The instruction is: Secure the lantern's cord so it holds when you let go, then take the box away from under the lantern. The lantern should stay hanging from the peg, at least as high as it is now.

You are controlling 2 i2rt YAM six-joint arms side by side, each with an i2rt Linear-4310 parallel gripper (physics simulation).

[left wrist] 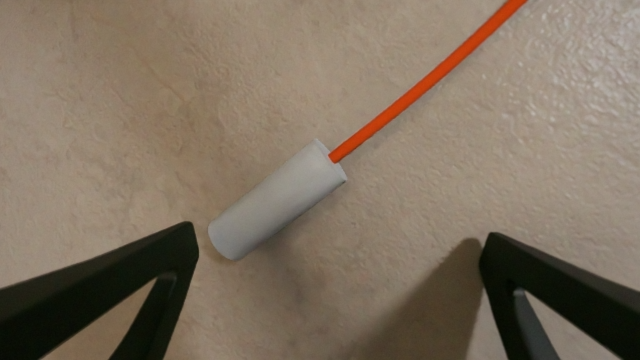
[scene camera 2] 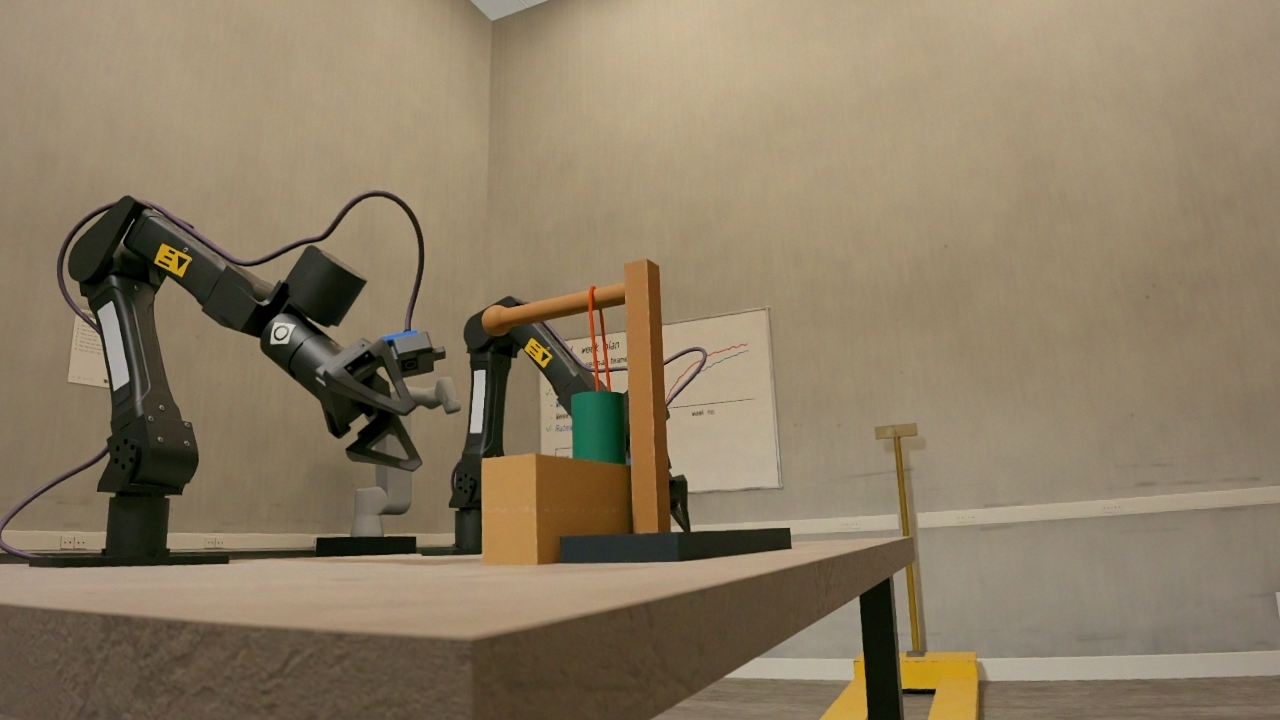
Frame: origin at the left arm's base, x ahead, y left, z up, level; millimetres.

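Where they show: left gripper, fingertip midpoint: (left wrist: 337, 242); right gripper, fingertip midpoint: (scene camera 2: 414, 441); left arm's base, origin of the base link: (scene camera 2: 473, 554); right arm's base, origin of the base link: (scene camera 2: 135, 565).
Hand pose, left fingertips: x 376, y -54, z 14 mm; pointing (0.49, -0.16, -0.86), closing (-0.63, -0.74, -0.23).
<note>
Each offset is from my left fingertips to the top centre of the thing. "pt": to the spot under its first point. Level surfaces: height alone.
The green lantern {51 mm ahead, 286 mm right, 166 mm up} (scene camera 2: 597, 428) is upright at the top of the tan box {46 mm ahead, 346 mm right, 86 mm up} (scene camera 2: 508, 510), under the wooden peg {7 mm back, 267 mm right, 299 mm up} (scene camera 2: 554, 308). The orange cord (scene camera 2: 591, 344) (left wrist: 425, 85) passes over the peg; in the left wrist view it runs to a light grey cylinder {24 mm ahead, 10 mm left, 4 mm up} (left wrist: 277, 200) lying on the table. My left gripper (left wrist: 337, 242) is open above the table, the cylinder's near end close to its picture-left fingertip, nothing held; in scene camera 2 it is mostly hidden behind the post. My right gripper (scene camera 2: 416, 438) is open and empty in the air, left of the box.
The upright wooden post {108 mm ahead, 276 mm right, 316 mm up} (scene camera 2: 646, 394) carries the peg and stands on a dark base plate {pt 210 mm ahead, 313 mm right, 1 mm up} (scene camera 2: 733, 540) beside the box. The table {14 mm down} (scene camera 2: 358, 595) has its near corner at the bottom. A small grey arm (scene camera 2: 366, 510) stands behind my right gripper.
</note>
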